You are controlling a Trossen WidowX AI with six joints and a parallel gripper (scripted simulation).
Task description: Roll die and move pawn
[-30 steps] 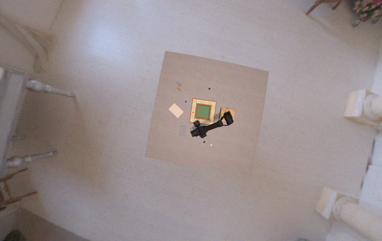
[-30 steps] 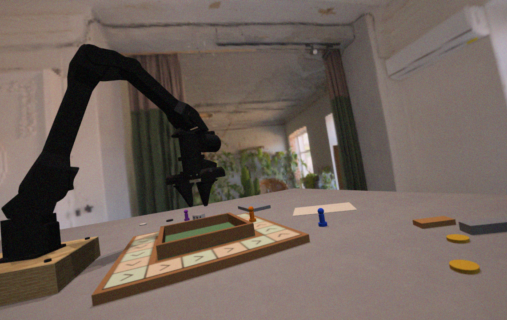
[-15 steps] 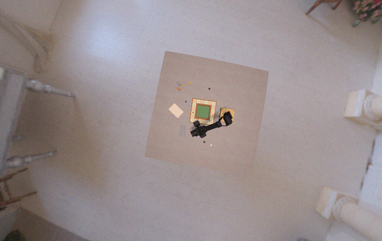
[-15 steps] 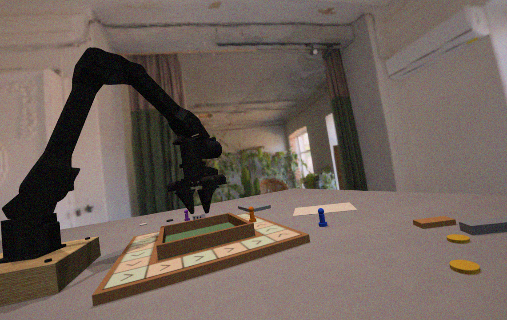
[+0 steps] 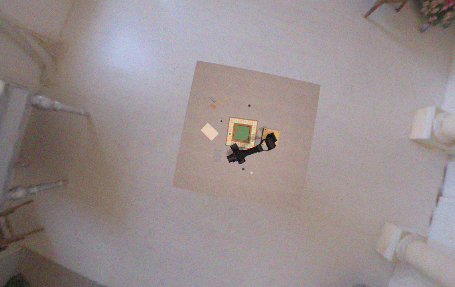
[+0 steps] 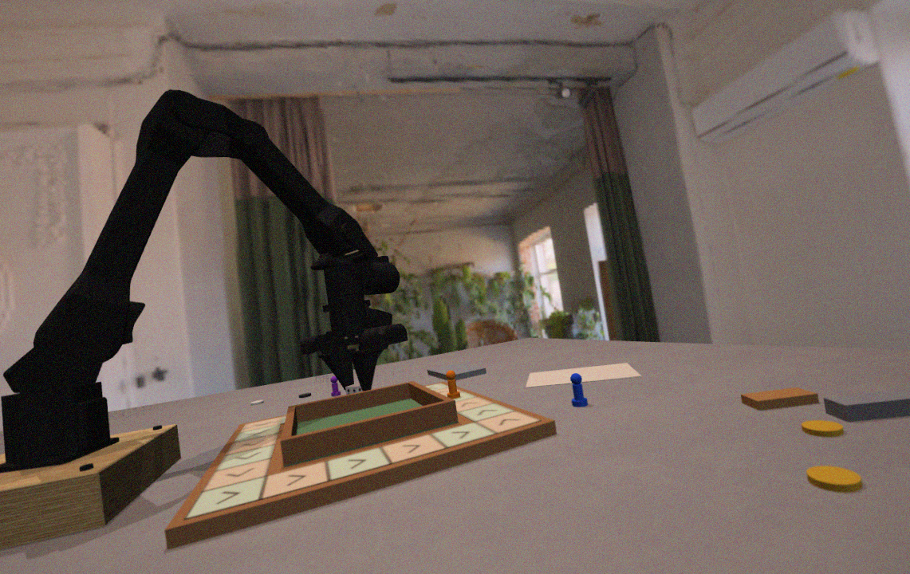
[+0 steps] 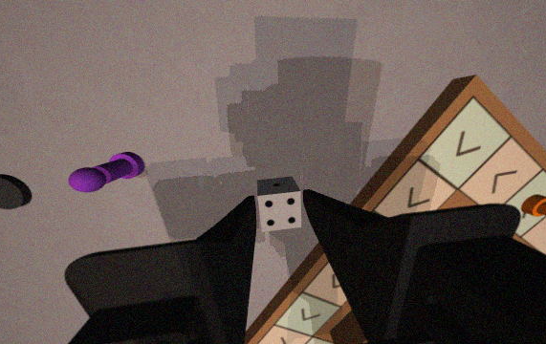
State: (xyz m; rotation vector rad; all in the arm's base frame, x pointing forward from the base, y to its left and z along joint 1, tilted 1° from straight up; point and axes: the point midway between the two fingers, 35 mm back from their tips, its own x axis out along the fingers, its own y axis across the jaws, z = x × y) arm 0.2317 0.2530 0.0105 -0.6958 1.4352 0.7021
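Right now the orange pawn is 14 cm ahead of my gripper tip, 14 cm to the right of it and 2 cm above it. The rest, counted from my gripper tip: grey slab (17 cm ahead, 10 cm to the left, 1 cm below); then purple pawn (5 cm behind, 8 cm to the left); then white die (right at my gripper tip).
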